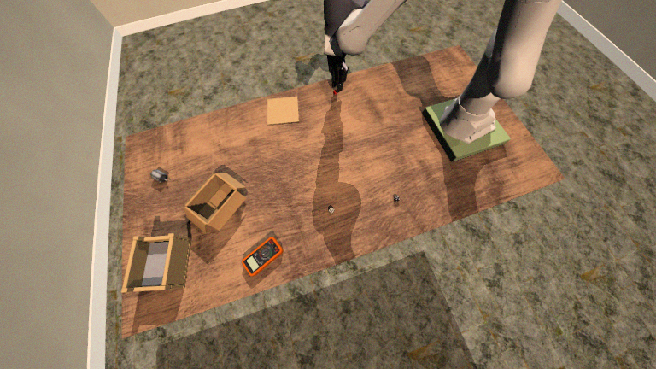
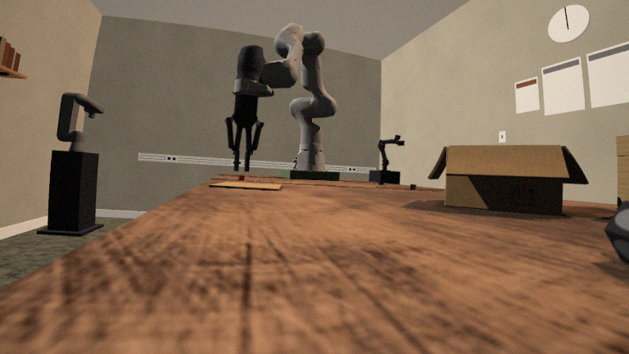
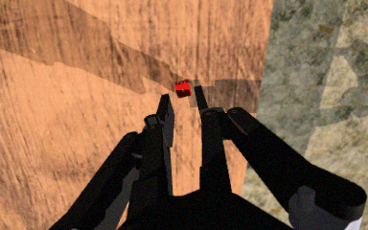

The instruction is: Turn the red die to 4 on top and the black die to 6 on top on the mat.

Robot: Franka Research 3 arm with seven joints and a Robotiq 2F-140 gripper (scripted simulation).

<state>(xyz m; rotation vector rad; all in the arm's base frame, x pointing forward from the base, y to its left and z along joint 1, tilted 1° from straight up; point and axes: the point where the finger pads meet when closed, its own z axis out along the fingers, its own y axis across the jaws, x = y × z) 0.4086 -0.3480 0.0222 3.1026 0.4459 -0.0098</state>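
Now: hand 5 cm above the red die and 1 cm short of it. Round my hand: tan mat: 26 cm ahead, 6 cm below, 2 cm to the left; white die: 52 cm to the left, 19 cm ahead, 5 cm below; black die: 55 cm to the left, 5 cm below, 5 cm behind.
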